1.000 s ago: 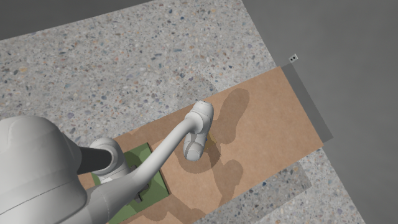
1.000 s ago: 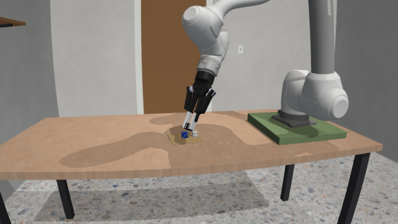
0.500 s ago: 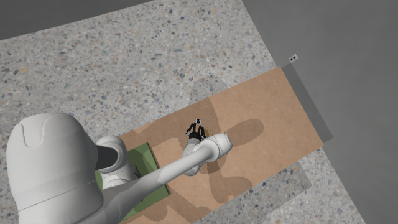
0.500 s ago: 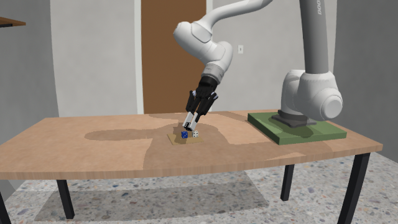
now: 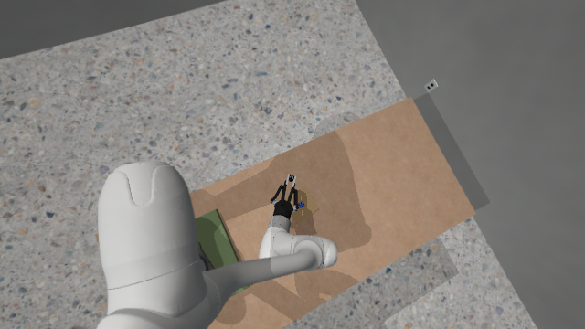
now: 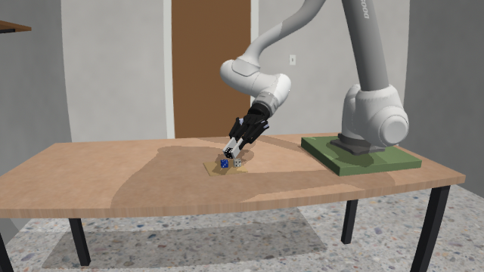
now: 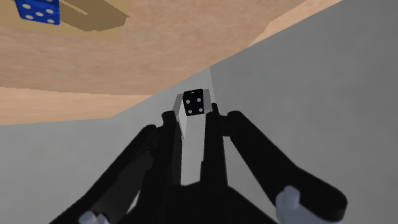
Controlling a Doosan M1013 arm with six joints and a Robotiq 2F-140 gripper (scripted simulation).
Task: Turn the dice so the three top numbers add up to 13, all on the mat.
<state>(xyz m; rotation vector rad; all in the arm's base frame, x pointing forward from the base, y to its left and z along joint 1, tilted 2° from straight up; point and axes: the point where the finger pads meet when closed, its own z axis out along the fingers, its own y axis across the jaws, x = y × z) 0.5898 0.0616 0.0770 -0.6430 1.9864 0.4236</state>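
My hand is 12 cm to the left of the white die, 10 cm above it and 5 cm past it. Round my hand: blue die (13 cm to the right, 10 cm below); then tan mat (13 cm to the right, 11 cm below, 1 cm behind); then black die (2 cm ahead, 1 cm to the left, 1 cm below).
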